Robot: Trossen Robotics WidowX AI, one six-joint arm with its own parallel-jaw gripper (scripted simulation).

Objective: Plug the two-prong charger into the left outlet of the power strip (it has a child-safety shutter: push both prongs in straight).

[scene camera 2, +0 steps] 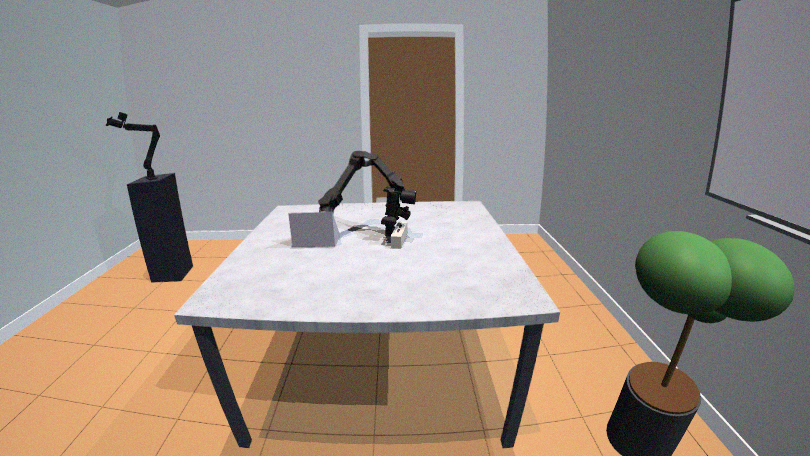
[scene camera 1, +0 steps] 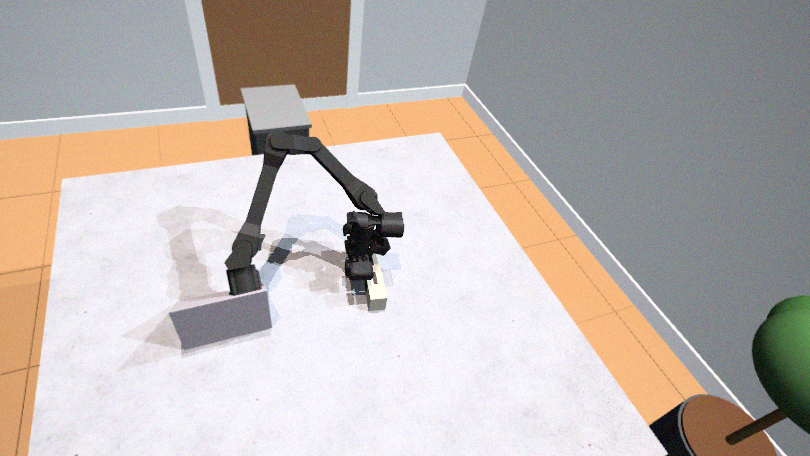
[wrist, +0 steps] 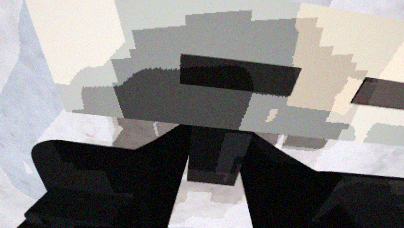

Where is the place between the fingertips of my gripper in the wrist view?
At 214, 127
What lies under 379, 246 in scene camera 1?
My gripper.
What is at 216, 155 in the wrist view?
A charger.
